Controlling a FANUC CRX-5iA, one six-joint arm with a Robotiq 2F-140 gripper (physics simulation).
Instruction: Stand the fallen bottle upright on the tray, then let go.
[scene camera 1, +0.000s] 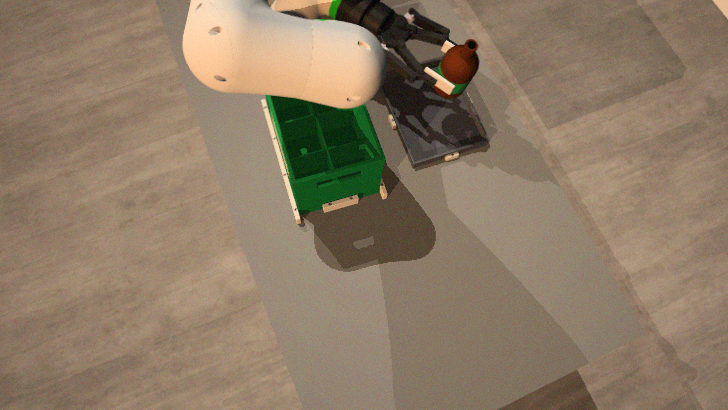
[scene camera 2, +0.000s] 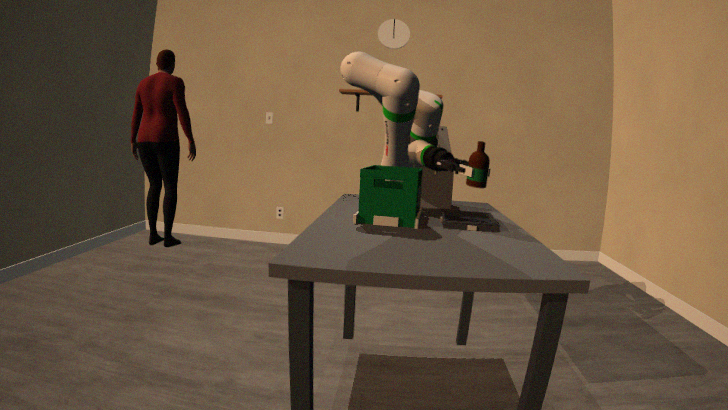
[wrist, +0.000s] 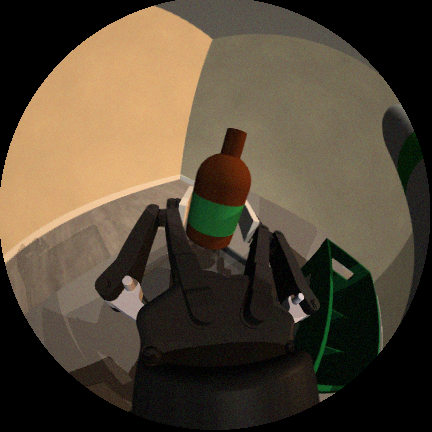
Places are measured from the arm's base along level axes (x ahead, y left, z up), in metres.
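Pixels of known places: gripper, fingertip midpoint: (scene camera 1: 462, 76) (scene camera 2: 481, 172) (wrist: 215, 200); arm's base, link origin: (scene camera 2: 420, 142).
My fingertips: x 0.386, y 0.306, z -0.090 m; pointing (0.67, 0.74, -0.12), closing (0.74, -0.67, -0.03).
Note:
For each thing: its top centre in the pictures, then the offset to it from my fingertips. Level surfaces: height alone.
- brown bottle, top centre: (wrist: 236, 128) (scene camera 1: 467, 40) (scene camera 2: 480, 141) dy -0.010, dx -0.008, dz +0.109 m
- dark tray, top centre: (wrist: 199, 277) (scene camera 1: 431, 106) (scene camera 2: 469, 216) dy -0.033, dx -0.029, dz -0.159 m
- green crate, top centre: (scene camera 1: 319, 111) (wrist: 360, 304) (scene camera 2: 394, 168) dy -0.302, dx +0.040, dz -0.010 m
- table, surface height: dz -0.185 m
A brown bottle (scene camera 1: 460, 65) (scene camera 2: 477, 161) (wrist: 222, 181) with a green label is held upright, or very nearly so, with its neck up. My gripper (scene camera 1: 446, 66) (scene camera 2: 477, 172) (wrist: 215, 200) is shut on the bottle at its label, one pale finger pad on each side. In the scene camera 2 view the bottle's base hangs clearly above the dark tray (scene camera 1: 450, 157) (scene camera 2: 496, 227), with a gap between them. The tray lies on the table to the right of the green crate. In the scene camera 1 view the arm and the gripper hide the tray's far part.
A green crate (scene camera 1: 340, 185) (scene camera 2: 389, 203) (wrist: 331, 300) with compartments stands on the table (scene camera 1: 473, 285) (scene camera 2: 427, 259), left of the tray in both scene views. Small pale blocks sit against the crate and the tray. A person (scene camera 2: 160, 117) in a red top stands on the floor behind the table, at the left.

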